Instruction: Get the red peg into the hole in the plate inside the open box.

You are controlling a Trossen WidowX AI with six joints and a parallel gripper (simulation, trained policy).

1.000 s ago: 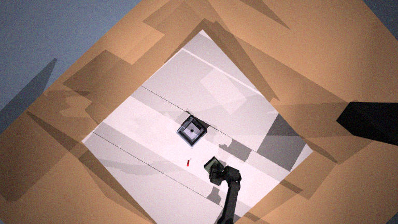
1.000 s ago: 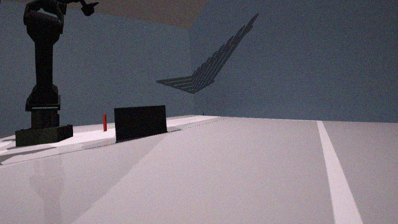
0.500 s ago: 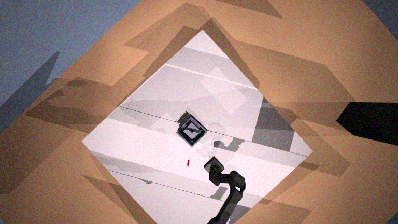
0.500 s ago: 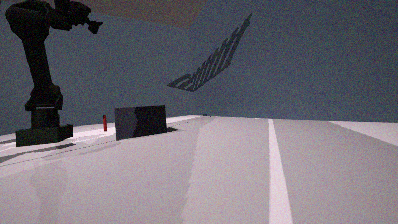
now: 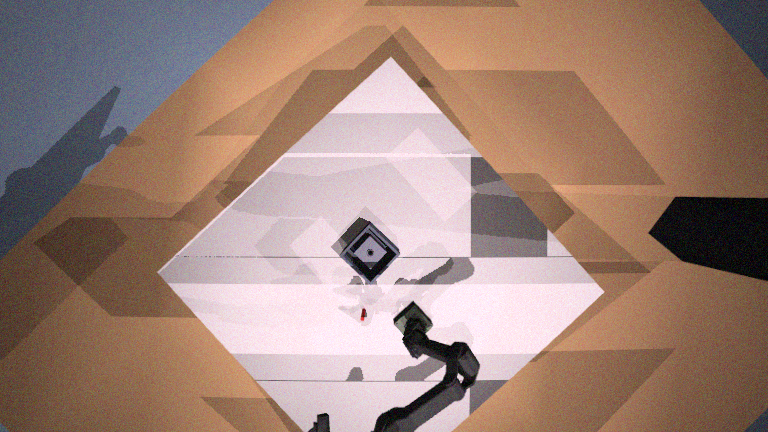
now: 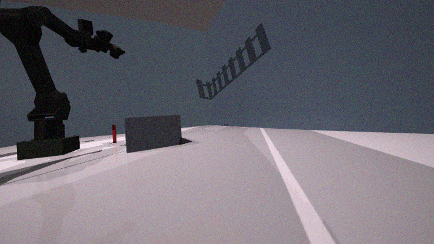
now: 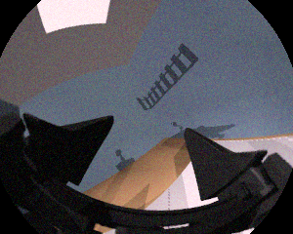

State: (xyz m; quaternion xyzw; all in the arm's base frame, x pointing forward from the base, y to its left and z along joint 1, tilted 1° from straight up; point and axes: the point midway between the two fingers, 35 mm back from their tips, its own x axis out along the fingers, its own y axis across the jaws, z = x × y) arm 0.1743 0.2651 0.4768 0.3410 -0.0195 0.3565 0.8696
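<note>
My gripper tip is now 20 mm past the red peg, 190 mm to the left of it and 490 mm above it. Round my gripper tip: grey box: 110 mm ahead, 400 mm to the right, 510 mm below.
</note>
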